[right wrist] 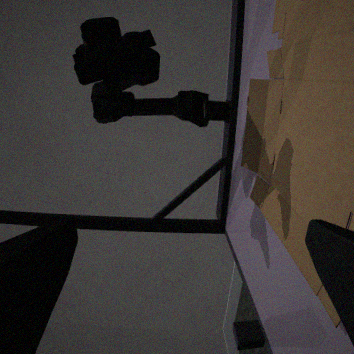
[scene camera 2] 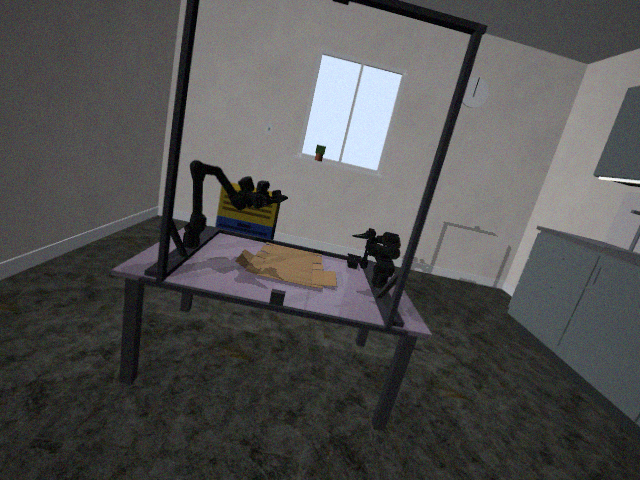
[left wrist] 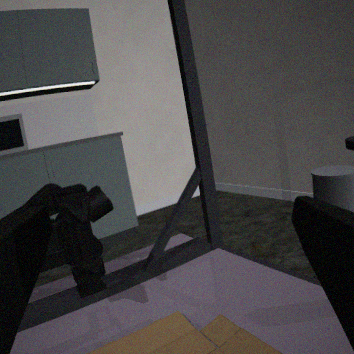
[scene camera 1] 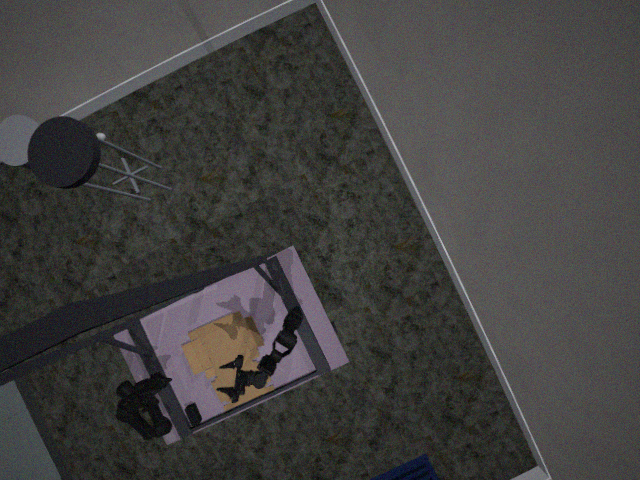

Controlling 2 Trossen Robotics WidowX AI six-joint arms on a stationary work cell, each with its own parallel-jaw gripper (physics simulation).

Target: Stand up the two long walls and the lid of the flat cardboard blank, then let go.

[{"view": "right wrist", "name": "left gripper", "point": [90,95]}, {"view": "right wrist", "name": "right gripper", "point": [194,231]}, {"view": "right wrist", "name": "black frame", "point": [156,223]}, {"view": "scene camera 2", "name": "black frame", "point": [167,263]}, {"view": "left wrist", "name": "left gripper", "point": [172,213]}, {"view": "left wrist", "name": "right gripper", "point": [90,247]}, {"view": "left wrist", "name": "black frame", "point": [158,261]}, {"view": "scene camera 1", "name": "left gripper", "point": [217,378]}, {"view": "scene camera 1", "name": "black frame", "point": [77,317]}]
